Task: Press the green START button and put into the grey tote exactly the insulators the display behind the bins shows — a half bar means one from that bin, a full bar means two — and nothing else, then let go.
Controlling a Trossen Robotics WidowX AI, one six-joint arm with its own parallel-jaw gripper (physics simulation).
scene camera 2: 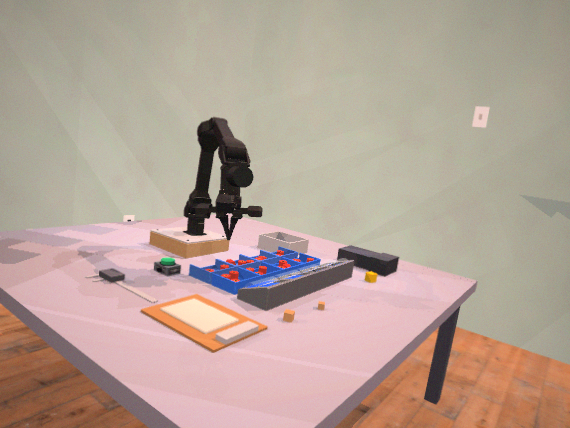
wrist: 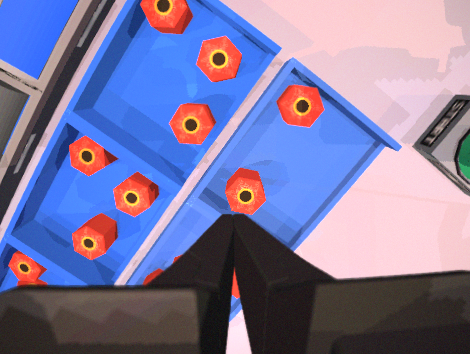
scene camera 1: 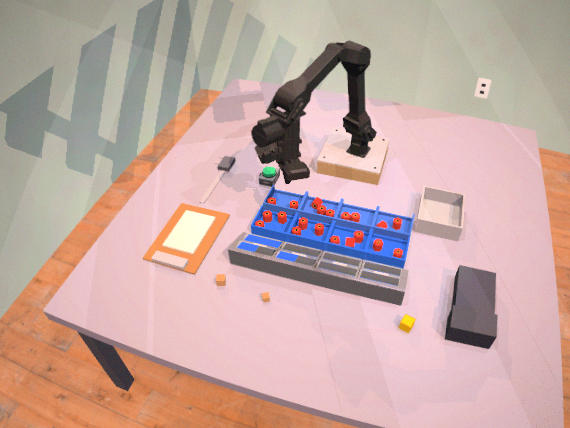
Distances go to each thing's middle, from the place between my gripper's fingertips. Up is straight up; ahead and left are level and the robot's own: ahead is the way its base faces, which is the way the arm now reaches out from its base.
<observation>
I see the grey tote (scene camera 1: 441, 212) 190 mm behind my hand, 410 mm to the left of it and 90 mm below it. Also, from my hand: dark box (scene camera 1: 472, 320) 100 mm ahead, 580 mm to the left, 90 mm below.
</observation>
